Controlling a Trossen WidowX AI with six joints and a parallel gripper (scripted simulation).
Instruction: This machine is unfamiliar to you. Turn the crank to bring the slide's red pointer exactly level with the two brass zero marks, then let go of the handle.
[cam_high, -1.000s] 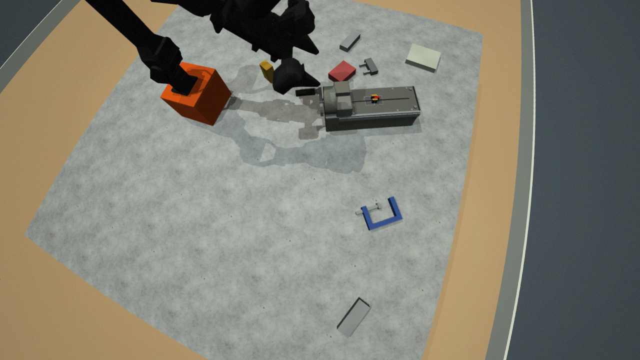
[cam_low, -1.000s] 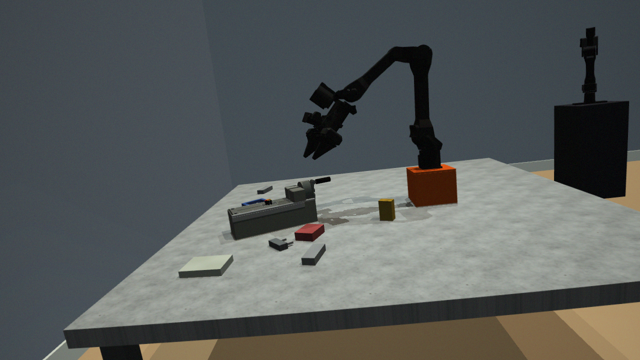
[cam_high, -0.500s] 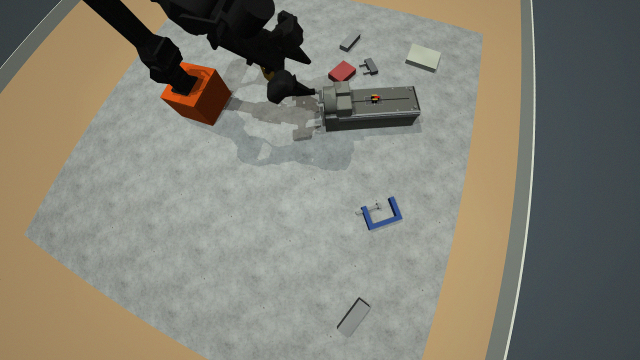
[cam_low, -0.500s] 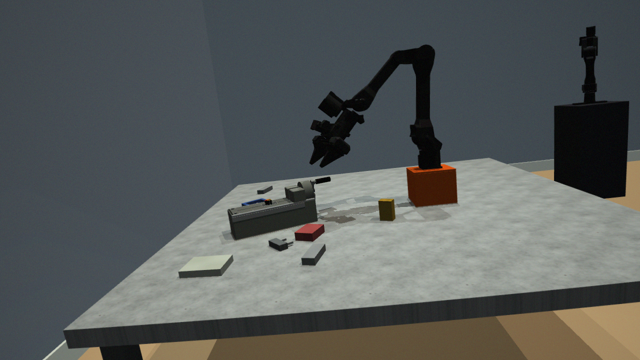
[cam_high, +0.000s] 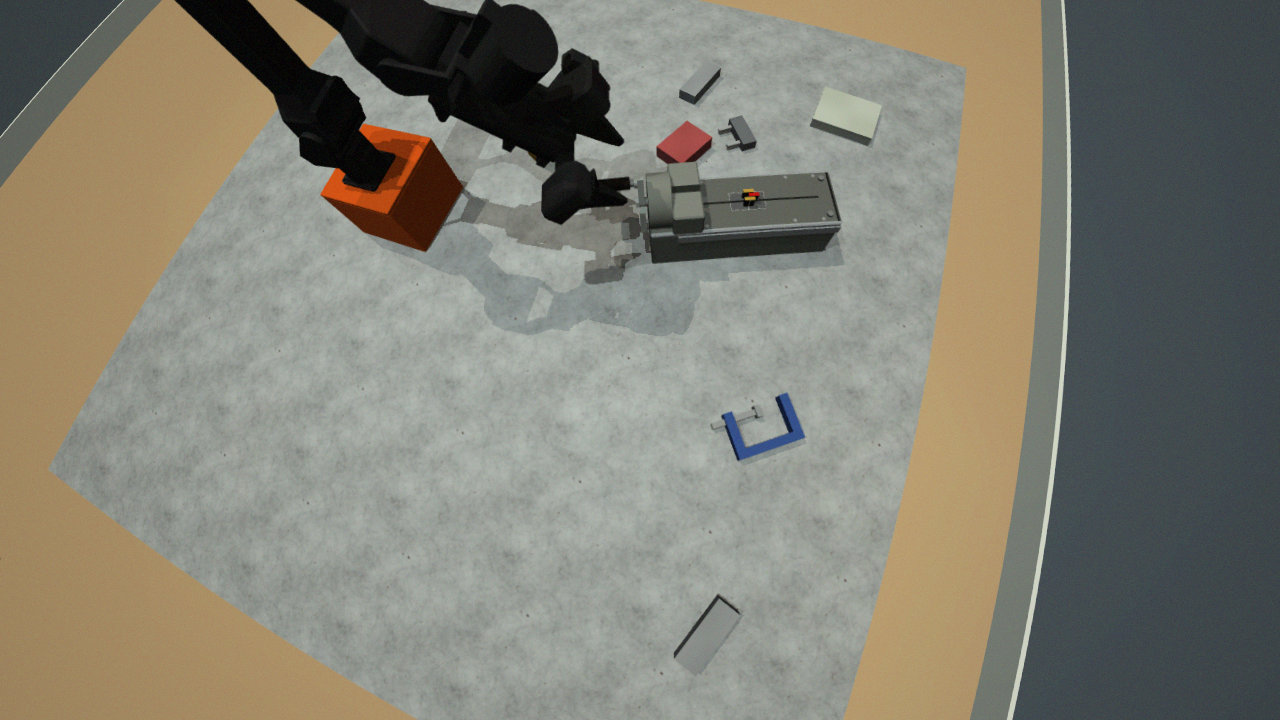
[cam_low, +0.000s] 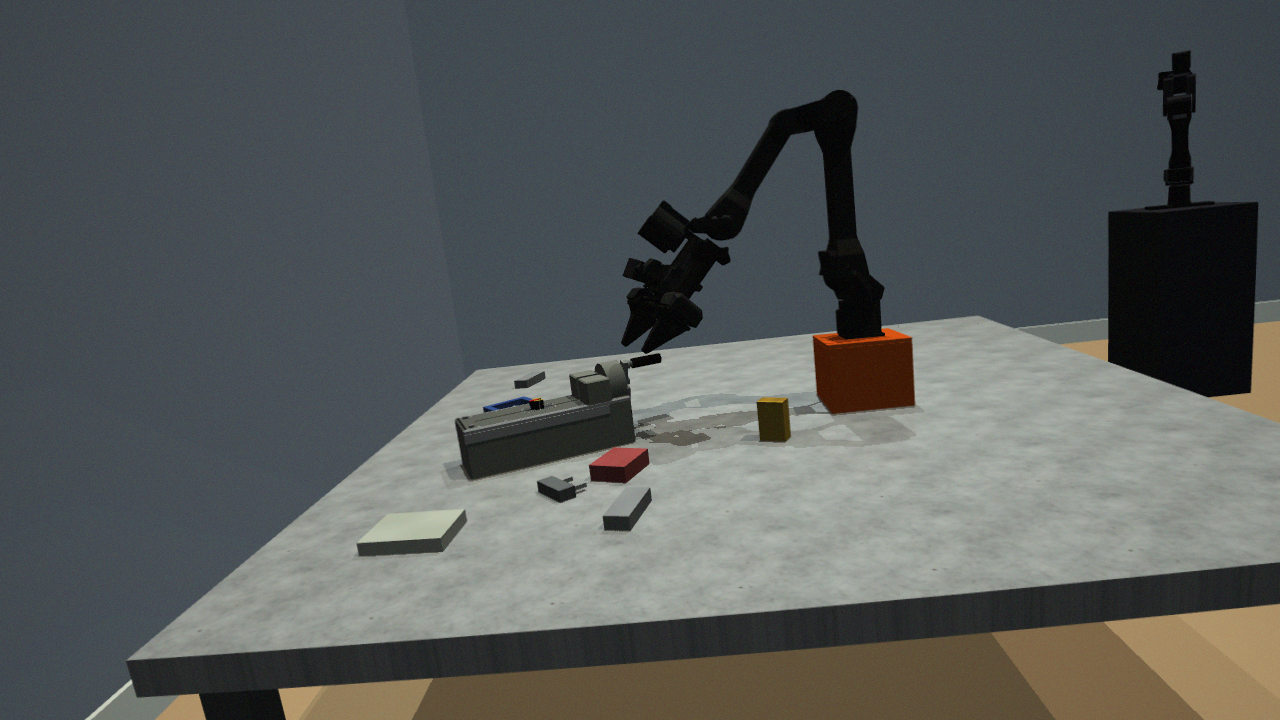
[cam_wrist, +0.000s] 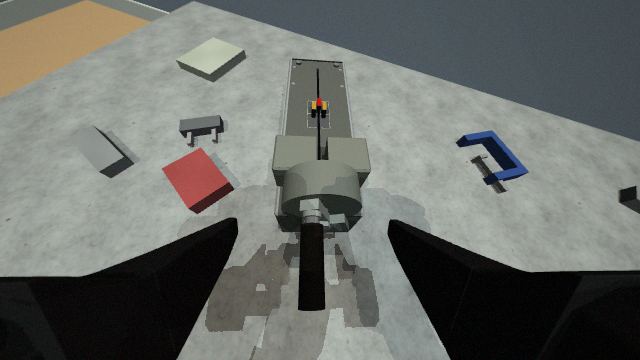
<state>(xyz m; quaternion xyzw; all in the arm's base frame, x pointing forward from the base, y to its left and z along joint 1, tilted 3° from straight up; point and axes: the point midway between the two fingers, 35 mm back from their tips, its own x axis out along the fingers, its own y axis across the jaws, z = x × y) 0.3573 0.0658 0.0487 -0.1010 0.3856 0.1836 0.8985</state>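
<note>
The black crank handle is 2 cm below my gripper tip, 2 cm behind it and 1 cm to the right of it. Round my gripper tip: red pointer: 16 cm ahead, 6 cm to the left, 6 cm below; yellow block: 20 cm behind, 11 cm below, 10 cm to the left; red block: 18 cm to the left, 13 cm below, 2 cm ahead.
</note>
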